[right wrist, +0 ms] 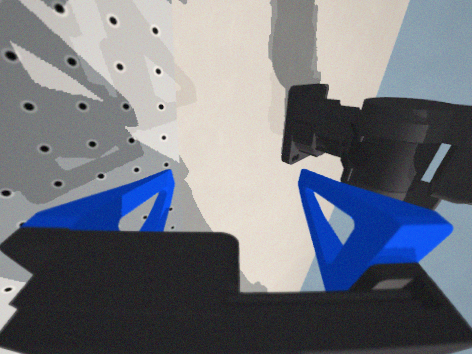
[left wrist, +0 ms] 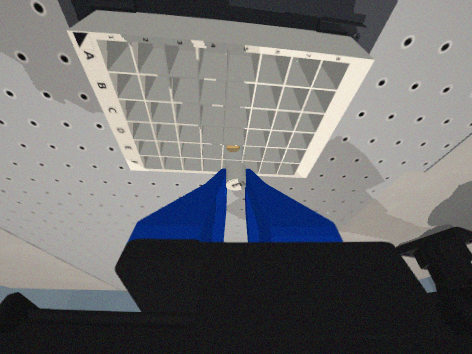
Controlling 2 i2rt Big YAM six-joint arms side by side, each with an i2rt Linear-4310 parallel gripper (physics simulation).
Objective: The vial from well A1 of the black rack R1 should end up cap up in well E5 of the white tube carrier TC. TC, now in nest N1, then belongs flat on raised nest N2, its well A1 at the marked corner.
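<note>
The white tube carrier TC (left wrist: 327,120) lies on the perforated board in the left wrist view, its dark-marked A1 corner at the upper left. My left gripper (left wrist: 236,177) is shut on the slim vial (left wrist: 234,185), at the carrier's row F edge. The vial's pale, marked end faces the camera; its amber part shows at column 5, row E. How deep it sits is hidden. My right gripper (right wrist: 236,176) is open, with no object between its fingers, above the board's edge. Rack R1 and nest N2 cannot be made out in either view.
Dark structure (left wrist: 215,11) stands behind the carrier. The perforated board (left wrist: 45,135) (right wrist: 102,155) extends around it and meets the pale table (right wrist: 225,125). A black arm part (right wrist: 385,145) stands beyond my right gripper's right finger. Black parts (left wrist: 450,260) also show at the left wrist view's lower right.
</note>
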